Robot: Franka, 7 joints.
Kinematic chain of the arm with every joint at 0, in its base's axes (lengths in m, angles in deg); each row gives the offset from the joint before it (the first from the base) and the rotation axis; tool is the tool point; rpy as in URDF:
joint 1: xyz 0 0 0.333 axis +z
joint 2: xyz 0 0 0 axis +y
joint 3: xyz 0 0 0.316 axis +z
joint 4: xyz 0.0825 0 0 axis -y
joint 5: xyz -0.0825 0 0.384 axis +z
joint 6: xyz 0 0 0 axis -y
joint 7: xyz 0.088 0 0 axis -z
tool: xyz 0 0 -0.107 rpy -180 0 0
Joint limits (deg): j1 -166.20..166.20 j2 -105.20..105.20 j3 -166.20..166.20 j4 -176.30..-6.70 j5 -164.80..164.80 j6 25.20..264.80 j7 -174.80..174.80
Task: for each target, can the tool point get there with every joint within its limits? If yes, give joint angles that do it. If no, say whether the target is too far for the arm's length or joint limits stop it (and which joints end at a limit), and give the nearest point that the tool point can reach.
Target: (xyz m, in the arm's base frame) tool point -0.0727 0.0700 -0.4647
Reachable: no: joint limits stop it (at a limit: joint 2) | nearest point -0.0985 0.0948 -0.3401 | short by 0.130 m
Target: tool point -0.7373 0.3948 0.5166
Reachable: yes | joints 140.80 70.78 53.30 -24.54 -24.83 158.61 -74.42
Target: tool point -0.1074 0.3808 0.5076
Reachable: yes | joints 5.30 32.16 127.00 -122.80 126.44 231.66 -30.96
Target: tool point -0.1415 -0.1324 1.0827
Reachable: yes | joints -71.81 -15.13 -42.17 -59.06 -23.20 222.45 -0.05
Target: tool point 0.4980 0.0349 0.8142
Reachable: yes | joints -132.15 -41.57 58.76 -52.96 -90.27 240.00 96.60
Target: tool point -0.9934 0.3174 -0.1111
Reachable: no: too far | nearest point -0.7519 0.2402 -0.0031 | short by 0.276 m
